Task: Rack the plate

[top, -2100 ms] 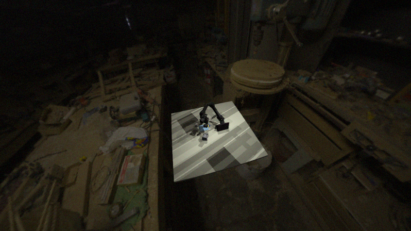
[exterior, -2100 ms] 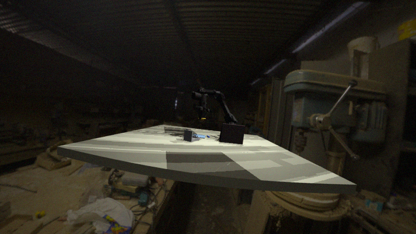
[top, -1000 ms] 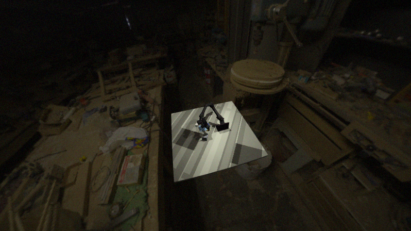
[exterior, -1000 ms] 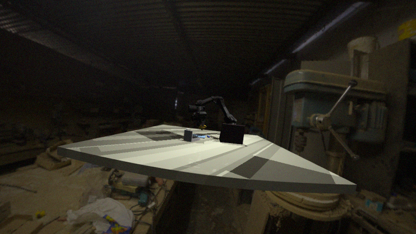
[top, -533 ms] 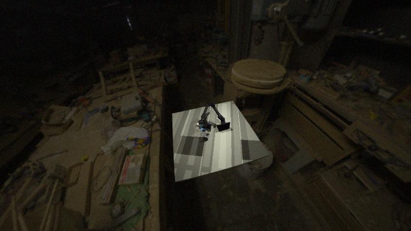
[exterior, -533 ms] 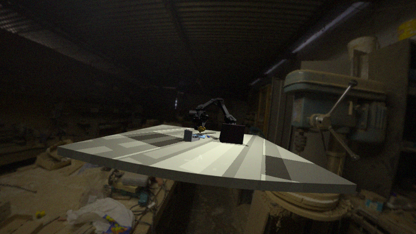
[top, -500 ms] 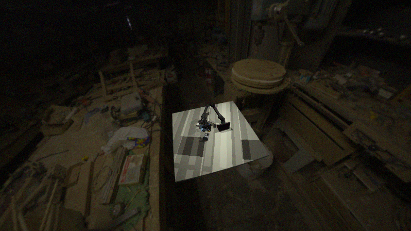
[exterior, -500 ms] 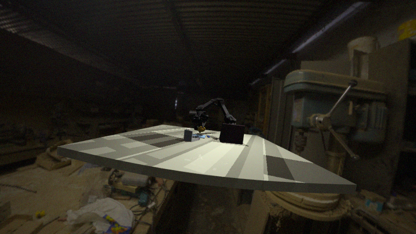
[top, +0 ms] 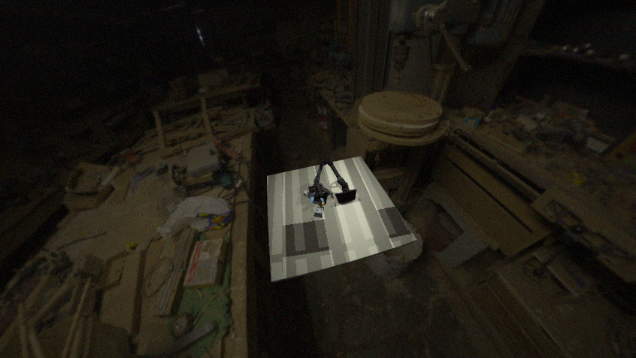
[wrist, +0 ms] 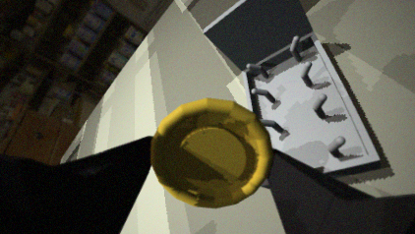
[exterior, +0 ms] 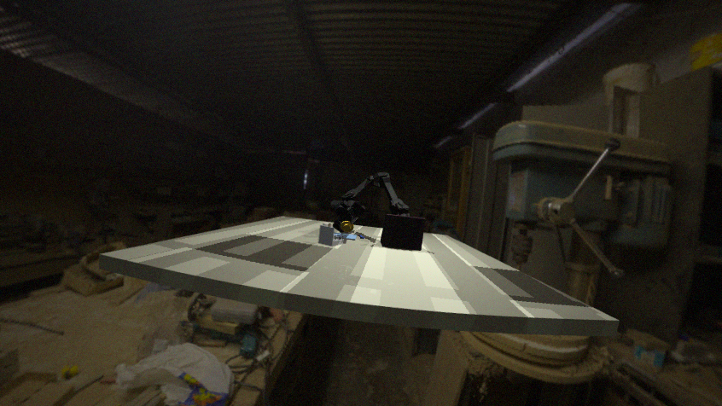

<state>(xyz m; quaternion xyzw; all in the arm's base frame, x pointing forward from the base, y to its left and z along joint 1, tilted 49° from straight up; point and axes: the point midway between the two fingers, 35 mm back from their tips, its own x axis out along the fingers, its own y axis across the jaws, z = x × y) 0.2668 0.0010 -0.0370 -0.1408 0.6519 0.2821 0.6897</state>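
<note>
Now: gripper tip 50 mm short of the grey dish rack, 50 mm above it and 20 mm to the right of it. The rest, counted from my gripper tip: blue mat 170 mm to the right, 70 mm below, 30 mm ahead; then blue spoon 200 mm to the right, 80 mm behind, 70 mm below; then yellow plate 10 mm to the right.
</note>
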